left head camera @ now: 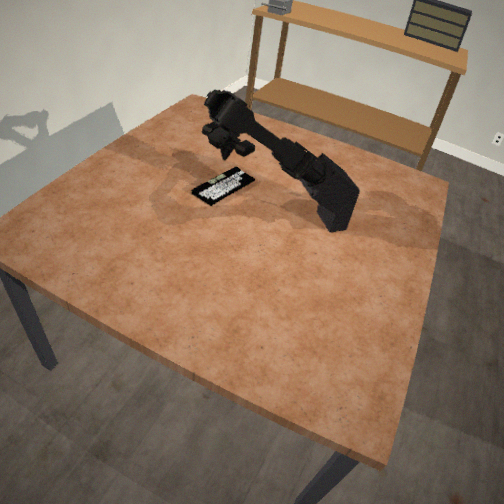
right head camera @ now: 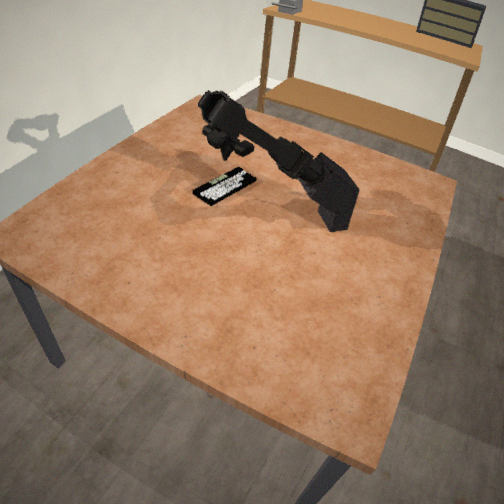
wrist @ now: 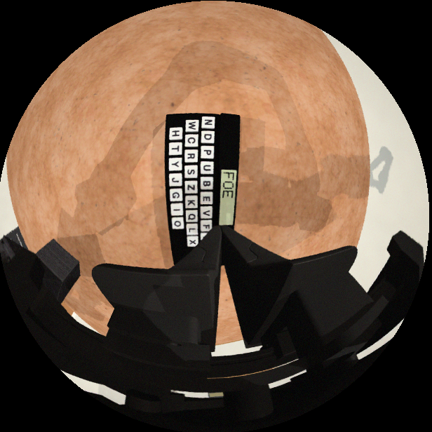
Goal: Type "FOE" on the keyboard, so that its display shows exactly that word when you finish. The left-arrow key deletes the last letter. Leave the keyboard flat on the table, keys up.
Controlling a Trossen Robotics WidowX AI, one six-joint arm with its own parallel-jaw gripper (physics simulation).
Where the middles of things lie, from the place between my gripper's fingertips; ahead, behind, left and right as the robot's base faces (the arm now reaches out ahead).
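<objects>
I consider the black keyboard (left head camera: 225,184), which is 1 cm behind my hand. The keyboard is also 10 cm below my hand.
</objects>
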